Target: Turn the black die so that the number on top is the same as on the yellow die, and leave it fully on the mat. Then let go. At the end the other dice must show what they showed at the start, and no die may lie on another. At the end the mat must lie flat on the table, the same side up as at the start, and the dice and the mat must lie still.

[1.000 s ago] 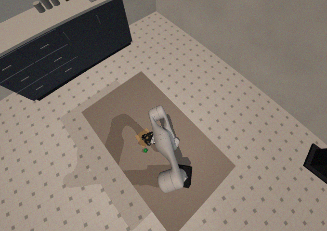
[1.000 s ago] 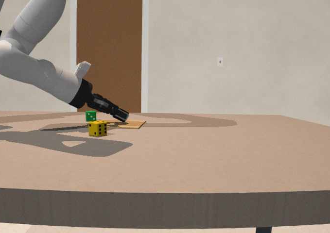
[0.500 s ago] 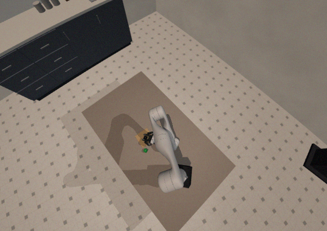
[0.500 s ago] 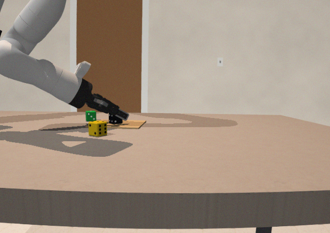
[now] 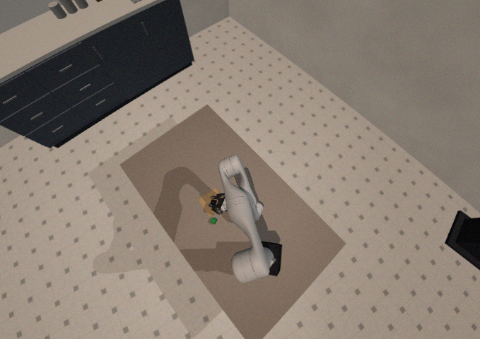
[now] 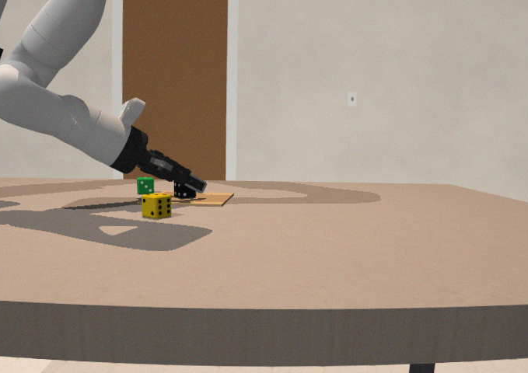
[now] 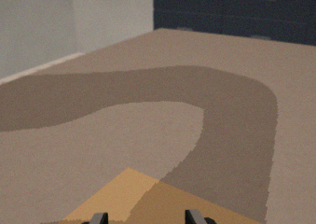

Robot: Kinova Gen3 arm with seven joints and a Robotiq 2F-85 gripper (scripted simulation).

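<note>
Right now the black die is 10 mm below my hand and 10 mm behind it. From my hand the other things lie so: green die (90 mm behind, 80 mm to the left, 10 mm below); yellow die (160 mm to the right, 40 mm behind, 10 mm below); mat (30 mm below).
</note>
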